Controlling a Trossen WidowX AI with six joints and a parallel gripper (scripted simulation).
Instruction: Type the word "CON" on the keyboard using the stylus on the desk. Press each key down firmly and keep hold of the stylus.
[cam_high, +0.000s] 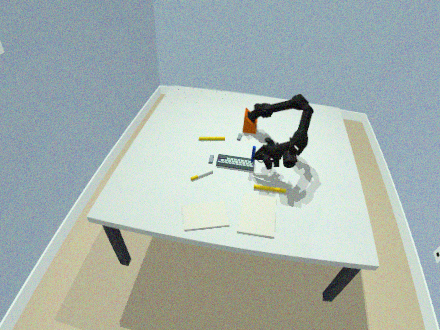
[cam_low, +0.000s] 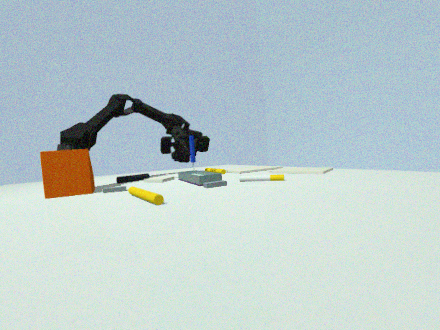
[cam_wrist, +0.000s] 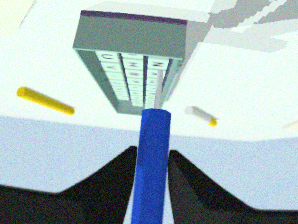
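My gripper tip is now 220 mm to the left of the small grey block, 80 mm above it and 40 mm past it. From my gripper tip the other things lie so: stylus tip: 50 mm below; then black stylus: 190 mm behind, 130 mm to the left, 70 mm below; then white-and-yellow marker: 250 mm to the right, 100 mm ahead, 70 mm below.
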